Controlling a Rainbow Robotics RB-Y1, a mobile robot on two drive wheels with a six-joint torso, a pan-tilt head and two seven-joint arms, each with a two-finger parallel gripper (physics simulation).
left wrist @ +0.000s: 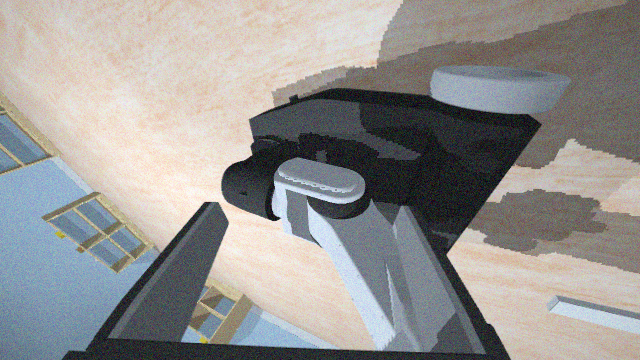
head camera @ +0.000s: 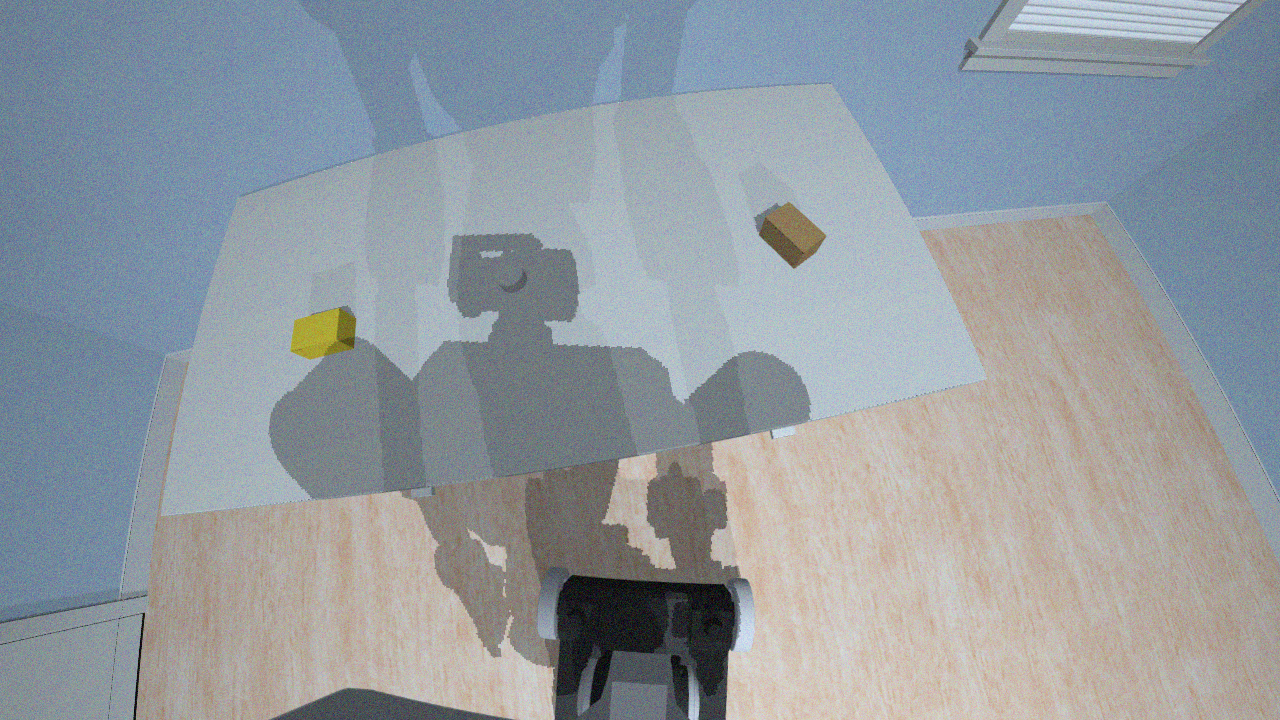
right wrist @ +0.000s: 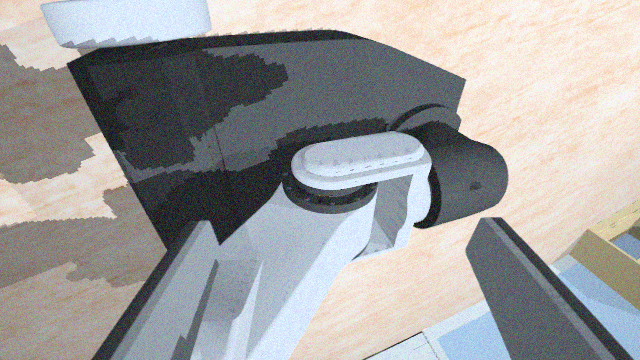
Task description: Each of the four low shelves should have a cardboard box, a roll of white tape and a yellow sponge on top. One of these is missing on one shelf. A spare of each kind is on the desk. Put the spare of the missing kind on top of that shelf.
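Where they show: left gripper, fingertip midpoint: (left wrist: 309, 214); right gripper, fingertip midpoint: (right wrist: 343, 236); robot's base at its link origin: (head camera: 646, 600).
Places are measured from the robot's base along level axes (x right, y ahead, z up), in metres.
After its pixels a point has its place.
The white desk (head camera: 868, 331) @[x 0.354, y 0.609, z 0.721 m] carries a yellow sponge (head camera: 320, 334) @[x -0.582, y 0.549, z 0.765 m] at its left, a roll of white tape (head camera: 512, 276) @[x -0.247, y 0.672, z 0.745 m] near the middle in my shadow, and a brown cardboard box (head camera: 791, 234) @[x 0.216, y 0.756, z 0.771 m] at its right. Low wooden shelves (left wrist: 125, 220) (right wrist: 607, 262) show in part in both wrist views. In the left wrist view, small yellow and brown bits show at one shelf, too small to tell apart. What stands on the shelves cannot be told. My left gripper (left wrist: 309, 214) @[x -0.256, y -0.173, z 0.522 m] and right gripper (right wrist: 348, 221) @[x 0.209, y -0.148, z 0.511 m] are open and empty, away from the desk's objects, and outside the head view.
My base (head camera: 644, 617) @[x -0.002, y 0.009, z 0.191 m] stands on the wood floor in front of the desk. A desk foot (left wrist: 595, 312) shows at the lower right of the left wrist view. A white panel (head camera: 62, 671) @[x -1.977, y -0.513, z 0.233 m] is at the lower left of the head view. Blue walls and a window (head camera: 1074, 62) @[x 1.130, y 1.439, z 0.789 m] lie beyond the desk.
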